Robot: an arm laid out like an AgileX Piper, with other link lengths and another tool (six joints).
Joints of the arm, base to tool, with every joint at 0 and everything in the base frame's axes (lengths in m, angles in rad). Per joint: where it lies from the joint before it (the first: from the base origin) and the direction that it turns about. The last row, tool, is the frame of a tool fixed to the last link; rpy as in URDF.
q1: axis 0 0 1 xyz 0 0 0.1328
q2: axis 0 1 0 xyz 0 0 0
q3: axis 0 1 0 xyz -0.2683 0 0.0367
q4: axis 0.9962 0 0.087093 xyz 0.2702 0 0.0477
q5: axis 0 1 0 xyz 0 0 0
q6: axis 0.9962 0 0.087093 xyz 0.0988 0 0.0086
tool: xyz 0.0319 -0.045 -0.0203 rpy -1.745 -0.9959 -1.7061
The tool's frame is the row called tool.
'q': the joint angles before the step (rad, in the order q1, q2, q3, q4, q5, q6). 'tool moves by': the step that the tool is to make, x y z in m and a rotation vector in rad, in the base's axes. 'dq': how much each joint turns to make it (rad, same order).
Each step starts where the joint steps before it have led.
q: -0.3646, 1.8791, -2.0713, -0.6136, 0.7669, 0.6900
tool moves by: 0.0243, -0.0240, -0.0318, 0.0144, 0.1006, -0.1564
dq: -0.0020, 0.2508, -0.2893, -0.0906, 0.1951, 0.0358
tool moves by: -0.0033, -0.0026, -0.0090, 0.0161, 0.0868, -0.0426
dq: 0.0000, 0.0496, -0.0618, -0.0053, 0.0982, -0.0442
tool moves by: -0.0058, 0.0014, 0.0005, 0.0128, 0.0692, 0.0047
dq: 0.0000, 0.0010, -0.0118, 0.0199, 0.0556, -0.0656
